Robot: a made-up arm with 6 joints.
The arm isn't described. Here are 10 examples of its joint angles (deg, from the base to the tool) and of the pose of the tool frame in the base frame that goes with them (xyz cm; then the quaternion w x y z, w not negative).
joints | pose
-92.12 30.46 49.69 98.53 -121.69 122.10 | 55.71 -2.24 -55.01 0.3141 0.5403 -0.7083 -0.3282
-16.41 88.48 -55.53 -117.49 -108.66 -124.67 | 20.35 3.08 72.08 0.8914 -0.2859 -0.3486 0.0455
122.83 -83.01 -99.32 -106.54 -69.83 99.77 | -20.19 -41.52 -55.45 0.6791 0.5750 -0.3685 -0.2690
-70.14 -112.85 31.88 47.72 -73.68 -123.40 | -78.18 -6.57 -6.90 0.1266 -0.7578 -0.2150 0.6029
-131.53 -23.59 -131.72 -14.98 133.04 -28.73 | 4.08 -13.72 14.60 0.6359 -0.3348 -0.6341 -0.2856
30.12 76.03 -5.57 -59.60 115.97 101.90 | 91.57 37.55 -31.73 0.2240 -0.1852 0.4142 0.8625
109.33 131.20 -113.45 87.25 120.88 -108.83 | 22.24 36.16 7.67 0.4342 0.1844 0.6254 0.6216
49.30 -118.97 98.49 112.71 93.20 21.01 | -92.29 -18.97 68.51 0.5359 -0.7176 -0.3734 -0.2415
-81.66 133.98 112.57 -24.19 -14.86 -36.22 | 36.57 4.54 -23.34 0.7955 0.5799 -0.0058 -0.1757
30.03 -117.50 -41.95 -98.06 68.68 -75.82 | -69.50 4.29 2.84 0.9892 -0.1159 0.0302 -0.0845
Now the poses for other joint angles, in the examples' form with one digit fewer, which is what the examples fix.
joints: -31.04 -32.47 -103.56 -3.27 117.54 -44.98
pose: 9.4 2.5 1.4 0.346 -0.531 -0.687 0.357
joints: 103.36 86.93 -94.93 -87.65 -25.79 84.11
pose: 4.4 16.9 -73.3 0.166 0.124 0.722 0.660
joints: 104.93 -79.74 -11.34 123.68 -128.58 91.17
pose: 13.7 15.2 61.0 0.545 -0.625 -0.059 0.556
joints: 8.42 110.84 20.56 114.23 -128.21 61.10
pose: -21.0 -61.6 48.1 0.369 0.085 0.921 0.097
